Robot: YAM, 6 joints.
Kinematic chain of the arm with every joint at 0, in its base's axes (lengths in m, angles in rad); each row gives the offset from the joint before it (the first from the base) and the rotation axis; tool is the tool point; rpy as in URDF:
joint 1: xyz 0 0 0.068 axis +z
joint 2: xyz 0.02 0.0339 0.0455 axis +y
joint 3: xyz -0.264 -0.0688 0 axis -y
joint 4: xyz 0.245 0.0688 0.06 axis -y
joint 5: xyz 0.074 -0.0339 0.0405 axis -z
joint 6: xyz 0.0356 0 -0.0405 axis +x
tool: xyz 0 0 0 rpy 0 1.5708 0
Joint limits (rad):
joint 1: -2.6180..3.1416
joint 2: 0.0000..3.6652
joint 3: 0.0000..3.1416
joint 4: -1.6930..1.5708
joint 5: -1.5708..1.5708
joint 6: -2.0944..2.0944
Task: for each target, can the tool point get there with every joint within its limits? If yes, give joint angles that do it. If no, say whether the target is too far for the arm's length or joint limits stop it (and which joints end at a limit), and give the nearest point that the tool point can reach.
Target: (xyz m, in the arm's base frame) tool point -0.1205 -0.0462 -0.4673
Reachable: no: joint limits stop it (at a limit: joint 1, joint 2) | nearest point -0.1363 -0.0727 -0.3675 | short by 0.104 m
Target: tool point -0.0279 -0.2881 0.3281
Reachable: yes | joints -1.7045 1.3791 1.2878 -0.7721 -0.3083 1.6367
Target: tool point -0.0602 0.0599 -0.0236
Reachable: yes | joints 2.4575 2.2485 0.2417 -0.0626 0.2358 0.8185
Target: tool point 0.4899 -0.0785 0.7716
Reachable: no: too far | nearest point 0.3820 -0.0612 0.6205 | short by 0.186 m
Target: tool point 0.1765 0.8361 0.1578
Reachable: no: too far | nearest point 0.1332 0.6311 0.1467 | short by 0.210 m
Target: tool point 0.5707 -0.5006 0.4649
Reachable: no: too far | nearest point 0.4399 -0.3859 0.3822 | short by 0.193 m
